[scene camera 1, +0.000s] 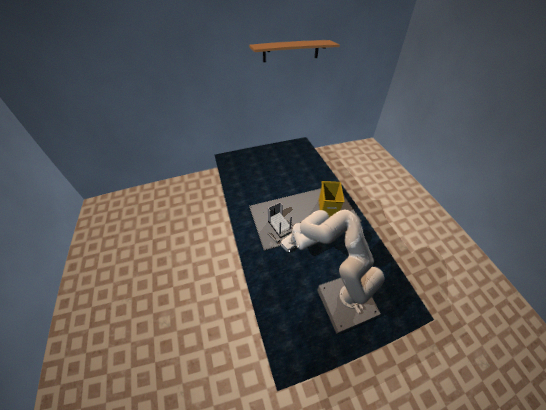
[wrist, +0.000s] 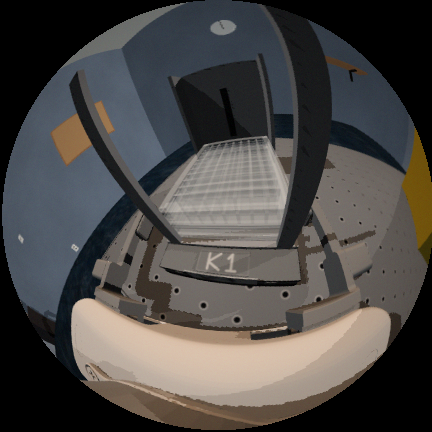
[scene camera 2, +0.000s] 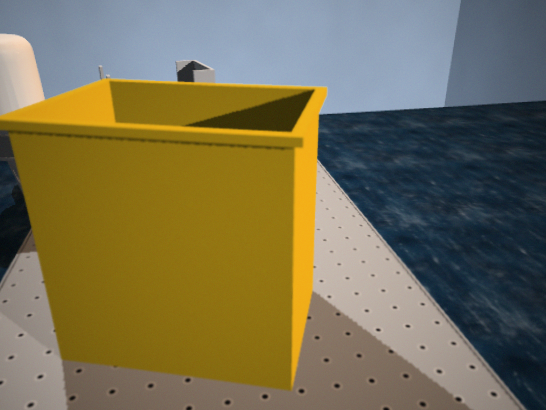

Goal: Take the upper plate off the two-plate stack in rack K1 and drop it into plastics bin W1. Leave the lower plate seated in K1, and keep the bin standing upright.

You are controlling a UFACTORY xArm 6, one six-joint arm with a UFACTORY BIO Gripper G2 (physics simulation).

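Frame: origin at the arm's base, x ahead, y left, z up, level; millimetres.
Seen in the pictures: end effector, tool point: (wrist: 215,211).
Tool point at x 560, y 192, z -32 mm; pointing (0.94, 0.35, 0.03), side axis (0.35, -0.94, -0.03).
Observation:
A point is followed by its place in that frame.
Rack K1 (scene camera 1: 274,209) @(x 655, y 196, z 57 mm) (scene camera 2: 204,75) @(x 655, y 148, z 92 mm) (wrist: 175,257) @(x 508, y 202, z -28 mm) has a tall dark back panel, corner posts and a labelled front bar. A clear two-plate stack (scene camera 1: 280,222) @(x 523, y 206, z 91 mm) lies flat inside it. In the wrist view the upper plate (wrist: 231,172) @(x 575, y 176, z -1 mm) shows its gridded top; the lower plate is mostly hidden beneath it. My gripper (scene camera 1: 281,230) @(x 560, y 192, z -32 mm) (wrist: 227,222) @(x 560, y 192, z -32 mm) is open and empty, at the rack's labelled end. Its fingers stand wide apart, one on each side of the stack's near end, outside the front posts. Yellow bin W1 (scene camera 1: 330,205) @(x 540, y -144, z 91 mm) (scene camera 2: 165,240) @(x 592, y -248, z 63 mm) (wrist: 419,185) stands upright; the visible part of its inside shows no plate.
The rack and bin stand on a perforated grey board (scene camera 1: 260,212) @(x 743, y 268, z -47 mm) (scene camera 2: 345,240) @(x 774, y -90, z -44 mm) (wrist: 350,190) @(x 633, y 40, z -44 mm) over a dark blue mat (scene camera 1: 265,160) @(x 1293, y 51, z -58 mm). The tall front posts rise near my fingers. My arm (scene camera 1: 345,230) @(x 165, y 65, z 430 mm) bends close beside the bin. A wooden shelf (scene camera 1: 295,45) hangs on the wall.

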